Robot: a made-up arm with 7 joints.
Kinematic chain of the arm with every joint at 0, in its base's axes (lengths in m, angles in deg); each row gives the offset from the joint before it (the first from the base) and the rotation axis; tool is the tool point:
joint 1: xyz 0 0.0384 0 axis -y
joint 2: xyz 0 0.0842 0 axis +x
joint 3: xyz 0 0 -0.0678 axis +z
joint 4: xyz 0 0 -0.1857 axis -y
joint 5: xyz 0 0 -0.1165 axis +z
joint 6: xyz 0 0 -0.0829 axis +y
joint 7: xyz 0 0 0 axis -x
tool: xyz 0 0 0
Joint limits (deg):
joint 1: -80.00..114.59
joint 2: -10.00..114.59
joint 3: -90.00..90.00
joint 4: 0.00..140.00
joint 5: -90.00..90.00
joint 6: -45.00..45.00
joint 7: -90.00..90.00
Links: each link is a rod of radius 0.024 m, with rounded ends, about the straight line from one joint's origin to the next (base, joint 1, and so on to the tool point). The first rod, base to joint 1, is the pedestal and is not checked.
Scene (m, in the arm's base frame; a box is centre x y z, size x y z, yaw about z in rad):
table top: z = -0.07
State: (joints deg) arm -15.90 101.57 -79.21 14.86 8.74 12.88 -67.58
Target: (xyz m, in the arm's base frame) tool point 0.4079 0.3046 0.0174
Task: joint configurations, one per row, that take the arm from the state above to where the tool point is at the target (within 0.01 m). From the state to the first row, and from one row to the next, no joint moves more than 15 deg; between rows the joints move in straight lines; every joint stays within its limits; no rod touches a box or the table.
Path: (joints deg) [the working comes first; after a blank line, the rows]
Joints at the target: 89.03 31.65 -67.58 18.65 8.74 12.88 -67.58
Straight joint move there: touches the table top.

1: -0.98 104.82 -76.32 16.16 12.81 15.76 -67.40
2: 13.94 108.08 -73.44 17.46 16.89 18.63 -67.22
3: 28.87 111.34 -70.55 18.75 20.96 21.51 -67.04
4: 43.79 114.59 -67.66 20.05 25.04 24.38 -66.86
5: 57.14 104.90 -65.30 29.42 20.96 21.51 -67.04
6: 70.49 95.21 -62.94 38.78 16.89 18.63 -67.22
7: 83.84 85.52 -60.58 48.14 12.81 15.76 -67.40
8: 97.19 75.83 -58.22 57.51 8.74 12.88 -67.58
9: 94.47 61.10 -61.34 44.56 8.74 12.88 -67.58
10: 91.75 46.38 -64.46 31.60 8.74 12.88 -67.58
11: 89.03 31.65 -67.58 18.65 8.74 12.88 -67.58

